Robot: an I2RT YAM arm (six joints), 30 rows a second.
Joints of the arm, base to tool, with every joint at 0 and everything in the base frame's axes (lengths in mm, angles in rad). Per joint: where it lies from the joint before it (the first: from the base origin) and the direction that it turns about. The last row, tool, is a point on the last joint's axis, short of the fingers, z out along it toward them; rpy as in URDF.
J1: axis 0 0 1 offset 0 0 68
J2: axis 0 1 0 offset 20 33.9 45.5
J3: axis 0 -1 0 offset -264 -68.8 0
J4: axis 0 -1 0 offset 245 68.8 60
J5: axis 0 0 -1 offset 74 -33.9 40.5
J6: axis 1 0 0 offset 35.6 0 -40.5
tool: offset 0 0 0 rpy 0 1.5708 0
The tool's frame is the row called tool.
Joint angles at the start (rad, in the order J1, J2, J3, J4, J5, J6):
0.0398, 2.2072, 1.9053, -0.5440, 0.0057, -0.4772
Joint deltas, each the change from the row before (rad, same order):
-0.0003, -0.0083, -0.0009, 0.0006, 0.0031, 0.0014
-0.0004, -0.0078, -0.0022, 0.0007, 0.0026, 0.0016
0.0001, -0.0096, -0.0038, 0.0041, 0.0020, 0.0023
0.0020, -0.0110, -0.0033, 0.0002, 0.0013, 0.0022
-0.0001, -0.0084, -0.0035, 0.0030, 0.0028, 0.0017
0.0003, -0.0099, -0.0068, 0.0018, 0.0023, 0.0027
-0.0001, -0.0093, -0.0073, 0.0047, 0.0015, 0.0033
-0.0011, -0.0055, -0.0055, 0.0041, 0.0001, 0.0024
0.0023, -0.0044, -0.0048, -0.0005, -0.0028, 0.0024
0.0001, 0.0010, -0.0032, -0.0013, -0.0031, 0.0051
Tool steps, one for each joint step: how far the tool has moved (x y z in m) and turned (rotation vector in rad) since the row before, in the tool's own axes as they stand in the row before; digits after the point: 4 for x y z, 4 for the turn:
-0.0014, -0.0010, -0.0035, 0.0066, -0.0056, 0.0017
-0.0010, -0.0009, -0.0030, 0.0054, -0.0043, 0.0020
-0.0014, -0.0008, -0.0035, 0.0062, -0.0079, 0.0023
-0.0018, 0.0001, -0.0042, 0.0035, -0.0071, 0.0009
-0.0010, -0.0007, -0.0030, 0.0061, -0.0057, 0.0019
-0.0005, -0.0002, -0.0031, 0.0041, -0.0034, 0.0026
-0.0004, -0.0004, -0.0027, 0.0044, -0.0053, 0.0035
0.0001, -0.0006, -0.0014, 0.0026, -0.0033, 0.0033
-0.0001, 0.0013, -0.0011, -0.0043, -0.0012, 0.0007
0.0011, 0.0007, 0.0010, -0.0053, 0.0035, 0.0049

